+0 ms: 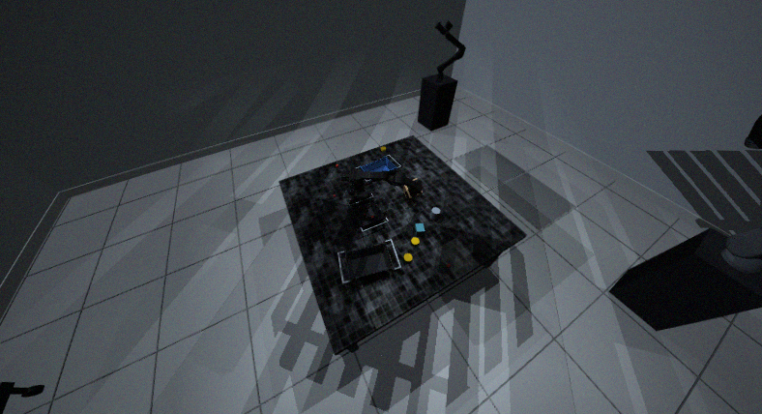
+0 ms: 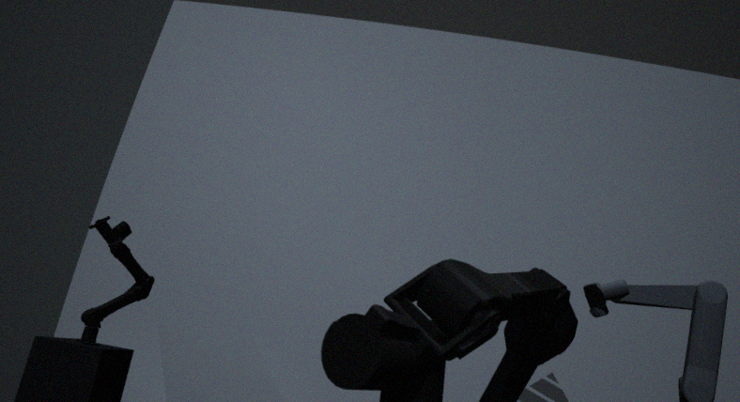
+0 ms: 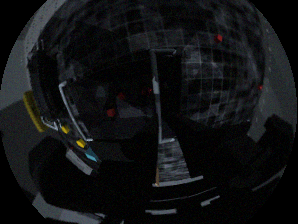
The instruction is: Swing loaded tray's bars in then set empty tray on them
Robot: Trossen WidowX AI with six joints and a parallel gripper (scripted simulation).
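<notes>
My gripper tip is now 270 mm past the blue tray, 240 mm to the left of it and 50 mm above it. The rest, counted from my gripper tip: teal block 380 mm to the left, 220 mm behind, 70 mm below; then pale disc 370 mm behind, 340 mm to the left, 60 mm below.
</notes>
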